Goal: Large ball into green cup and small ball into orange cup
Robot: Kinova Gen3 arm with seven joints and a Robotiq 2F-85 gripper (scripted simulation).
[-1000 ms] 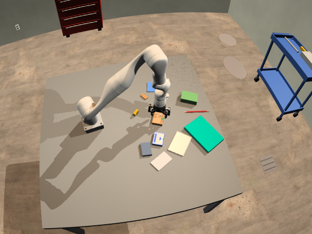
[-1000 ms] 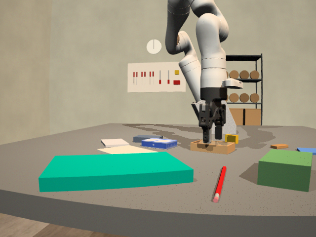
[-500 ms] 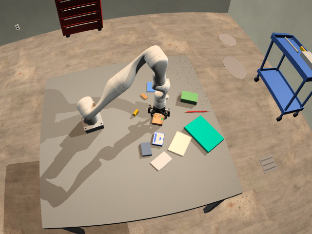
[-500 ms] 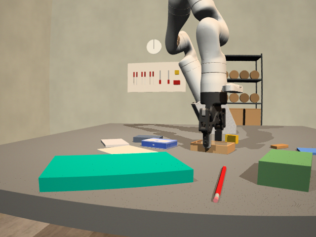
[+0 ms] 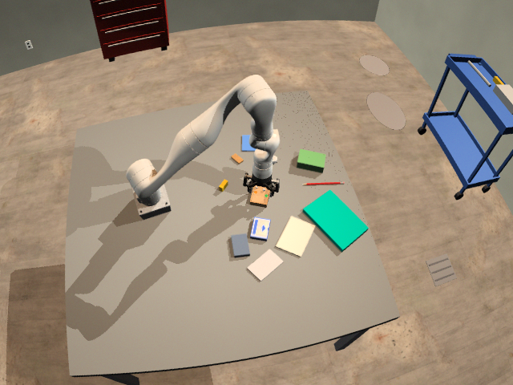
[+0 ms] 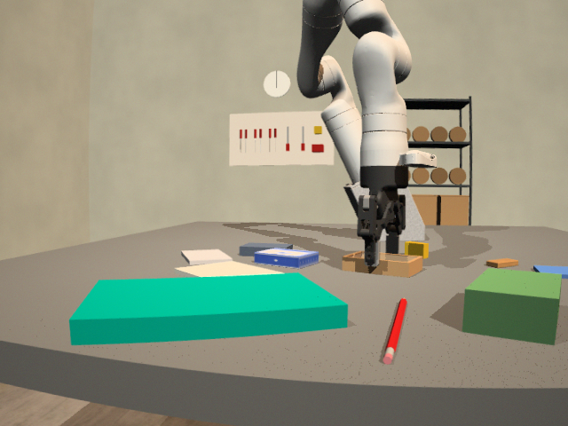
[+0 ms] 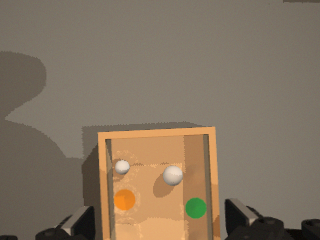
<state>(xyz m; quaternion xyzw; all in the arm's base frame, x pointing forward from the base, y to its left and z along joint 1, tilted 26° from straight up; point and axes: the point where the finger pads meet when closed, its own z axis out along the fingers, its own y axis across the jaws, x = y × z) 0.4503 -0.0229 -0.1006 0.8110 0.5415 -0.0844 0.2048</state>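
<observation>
Right now my hand is 2 cm above the covered wooden puzzle. Also, from my hand: yellow block 14 cm behind, 7 cm to the left, 1 cm below; then grey box 22 cm to the right, 13 cm behind, 1 cm below; then cream sheet 22 cm to the right, 9 cm ahead, 2 cm below.
</observation>
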